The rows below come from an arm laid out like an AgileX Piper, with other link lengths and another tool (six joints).
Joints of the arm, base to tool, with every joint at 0 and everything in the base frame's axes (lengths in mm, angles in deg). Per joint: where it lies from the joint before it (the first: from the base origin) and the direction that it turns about. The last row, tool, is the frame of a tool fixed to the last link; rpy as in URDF.
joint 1: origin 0 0 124.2 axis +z
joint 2: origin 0 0 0 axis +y
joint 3: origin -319.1 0 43.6 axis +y
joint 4: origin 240.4 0 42.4 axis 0.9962 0 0.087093
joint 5: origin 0 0 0 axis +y
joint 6: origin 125.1 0 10.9 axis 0.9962 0 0.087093
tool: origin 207.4 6 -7 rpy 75.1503 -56.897 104.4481
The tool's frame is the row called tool.
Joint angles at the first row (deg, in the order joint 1, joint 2, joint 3, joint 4, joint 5, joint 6):
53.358 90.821 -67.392 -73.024 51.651 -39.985
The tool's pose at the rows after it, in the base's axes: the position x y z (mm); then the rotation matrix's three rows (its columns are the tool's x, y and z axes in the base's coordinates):
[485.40 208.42 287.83], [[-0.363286 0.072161 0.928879], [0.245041 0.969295 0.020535], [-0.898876 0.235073 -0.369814]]
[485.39 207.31 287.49], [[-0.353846 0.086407 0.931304], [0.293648 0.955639 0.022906], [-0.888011 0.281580 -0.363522]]
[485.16 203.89 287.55], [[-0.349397 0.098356 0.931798], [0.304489 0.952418 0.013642], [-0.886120 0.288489 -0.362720]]
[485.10 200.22 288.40], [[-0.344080 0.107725 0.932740], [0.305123 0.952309 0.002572], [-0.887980 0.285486 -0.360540]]
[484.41 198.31 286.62], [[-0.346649 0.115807 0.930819], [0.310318 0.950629 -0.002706], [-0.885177 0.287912 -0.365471]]
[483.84 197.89 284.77], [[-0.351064 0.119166 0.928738], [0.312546 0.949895 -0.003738], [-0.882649 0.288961 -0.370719]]
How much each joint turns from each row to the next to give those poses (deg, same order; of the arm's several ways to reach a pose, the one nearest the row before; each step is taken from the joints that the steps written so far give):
0.657 -0.154 1.825 -9.509 -1.104 7.720
0.000 -0.001 0.278 -0.644 0.072 3.515
-0.001 0.000 0.001 0.101 0.565 0.552
-0.001 0.001 -0.002 0.001 0.649 -0.001
0.002 0.000 0.001 0.468 0.251 0.000
-0.002 0.000 0.000 0.421 -0.002 -0.135

